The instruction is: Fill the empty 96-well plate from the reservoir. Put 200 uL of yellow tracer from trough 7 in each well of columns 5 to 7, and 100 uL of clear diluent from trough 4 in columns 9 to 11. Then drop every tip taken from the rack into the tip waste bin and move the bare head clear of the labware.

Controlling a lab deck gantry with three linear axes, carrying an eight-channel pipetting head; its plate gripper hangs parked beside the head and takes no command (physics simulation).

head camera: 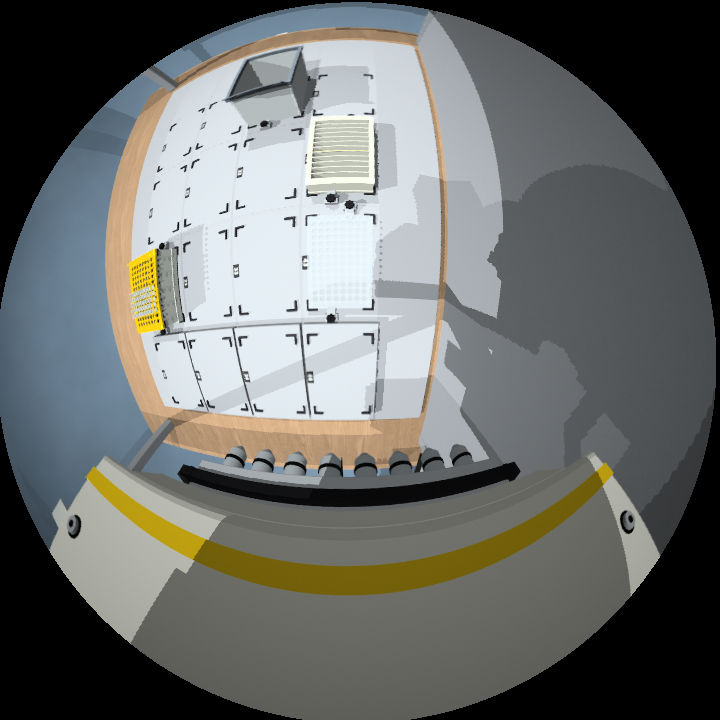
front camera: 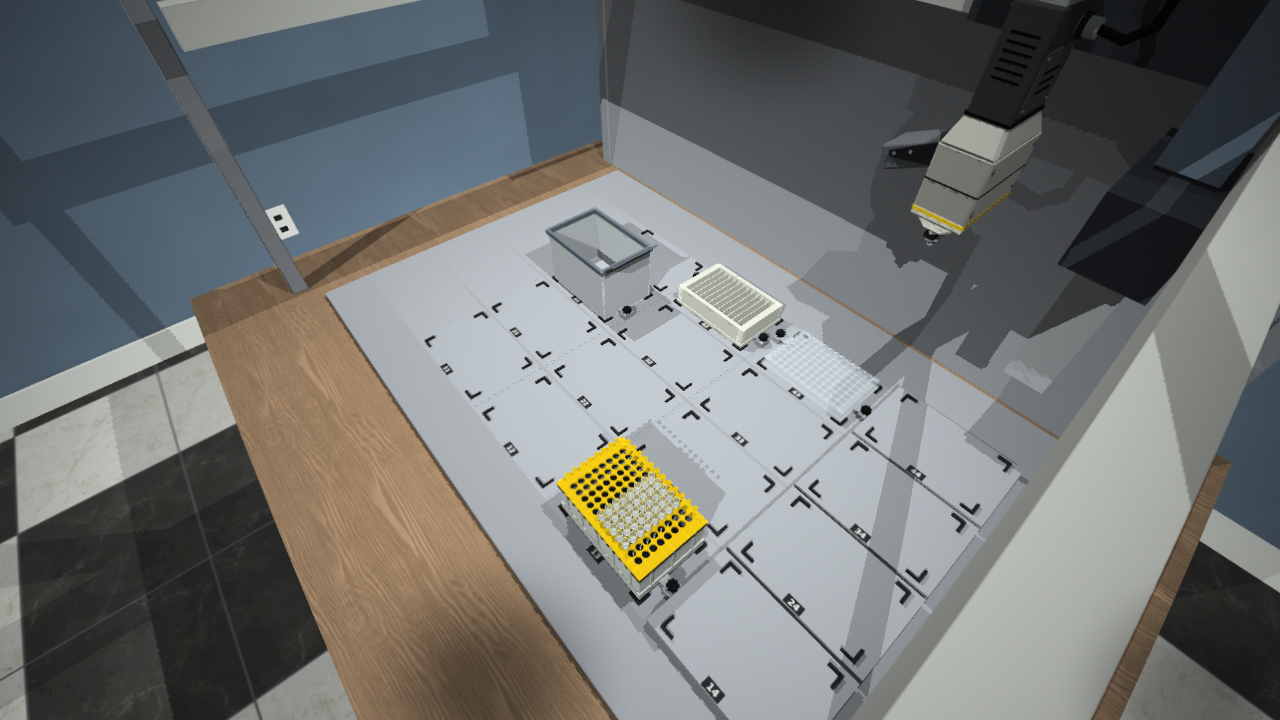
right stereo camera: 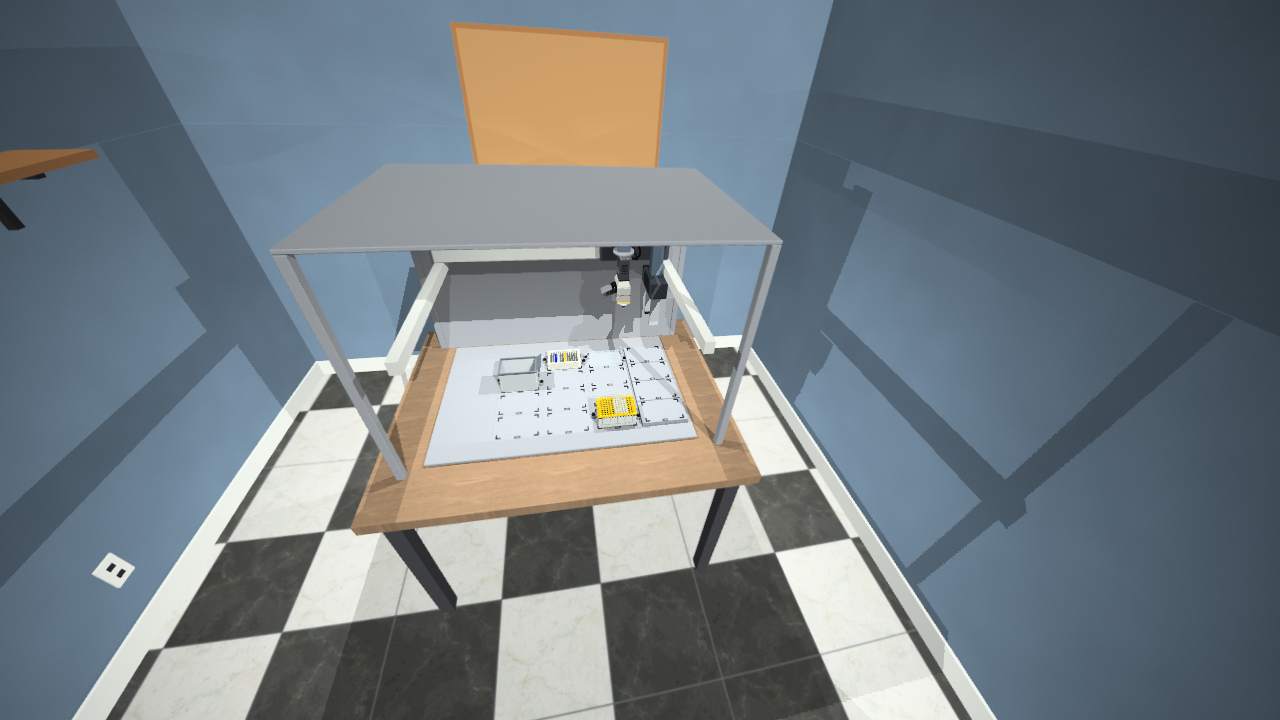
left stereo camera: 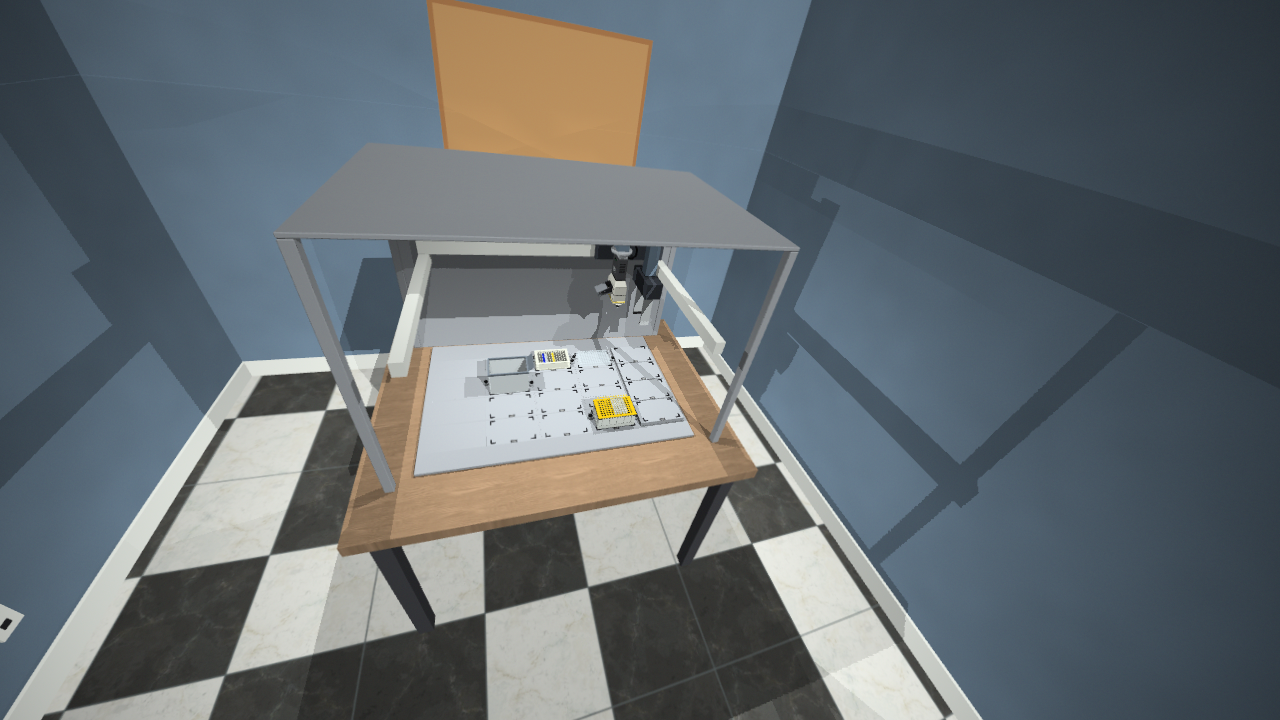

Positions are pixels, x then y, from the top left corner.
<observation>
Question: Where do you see a canopy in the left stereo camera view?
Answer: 384, 192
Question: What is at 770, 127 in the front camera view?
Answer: A rear wall.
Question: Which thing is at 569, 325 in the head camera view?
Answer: A rear wall.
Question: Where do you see a canopy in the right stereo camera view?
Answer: At 400, 207
</observation>
